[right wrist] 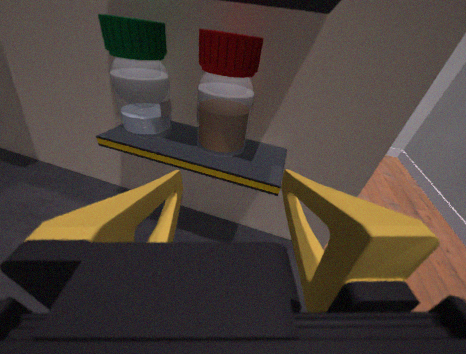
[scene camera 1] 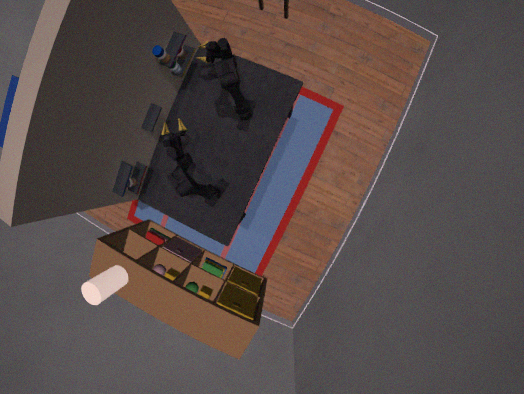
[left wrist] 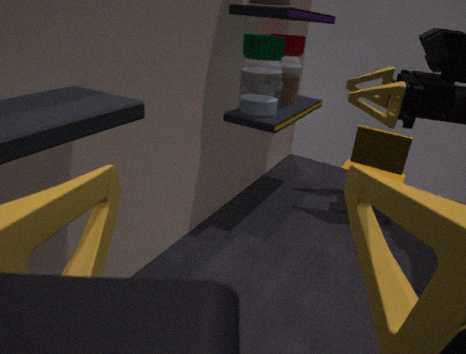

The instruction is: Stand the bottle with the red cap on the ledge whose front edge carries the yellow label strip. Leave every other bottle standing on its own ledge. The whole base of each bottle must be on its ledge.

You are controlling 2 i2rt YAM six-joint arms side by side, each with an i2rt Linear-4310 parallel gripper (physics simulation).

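Frame: origin at the left arm's base, x ahead, y left, z up, level; millimetres.
Where they show: left gripper, fingertip midpoint: (scene camera 1: 172, 120) (left wrist: 232, 177); right gripper, fingertip midpoint: (right wrist: 232, 178) (scene camera 1: 197, 52) (left wrist: 347, 90); left arm's base, origin of the base link: (scene camera 1: 216, 192); right arm's base, origin of the base link: (scene camera 1: 246, 115).
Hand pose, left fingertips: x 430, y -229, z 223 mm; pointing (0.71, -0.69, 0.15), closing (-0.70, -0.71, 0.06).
Things, the pixels of their centre, and the offset from my left fingertips. "spot": a spot on its surface instead.
- bottle with the red cap, body centre: (right wrist: 225, 97) (left wrist: 284, 69) (scene camera 1: 179, 52) 231 mm ahead, 349 mm right, 11 mm down
- ledge with the yellow label strip, surface spot: (right wrist: 262, 162) spot: 227 mm ahead, 403 mm right, 63 mm down
- green-capped bottle, body centre: (right wrist: 142, 81) (left wrist: 261, 75) (scene camera 1: 174, 66) 204 mm ahead, 261 mm right, 11 mm down
- bare-topped ledge, body centre: (scene camera 1: 151, 117) 126 mm ahead, 63 mm left, 1 mm up
- blue-capped bottle, body centre: (scene camera 1: 162, 55) 203 mm ahead, 262 mm right, 129 mm up
The bottle with the red cap (left wrist: 291, 85) (right wrist: 223, 122) holds brown contents and stands upright on the ledge with the yellow label strip (left wrist: 311, 104) (right wrist: 262, 162). Its whole base looks to be on the ledge, back from the front edge. The green-capped bottle (left wrist: 261, 82) (right wrist: 142, 95) stands upright on the same ledge, apart from it, at the left in the right wrist view. My right gripper (scene camera 1: 201, 52) (left wrist: 347, 90) (right wrist: 232, 178) is open and empty, in front of the ledge and clear of both bottles. My left gripper (scene camera 1: 172, 121) (left wrist: 232, 177) is open and empty, far from them.
A ledge with a purple strip (left wrist: 311, 15) is above the yellow-strip ledge. A bare-topped ledge (scene camera 1: 151, 117) (left wrist: 70, 107) is near my left gripper. A blue-capped bottle (scene camera 1: 159, 52) is at the upper left. More ledges (scene camera 1: 122, 178) are at the lower left. A compartment shelf (scene camera 1: 165, 312) stands beyond the table.
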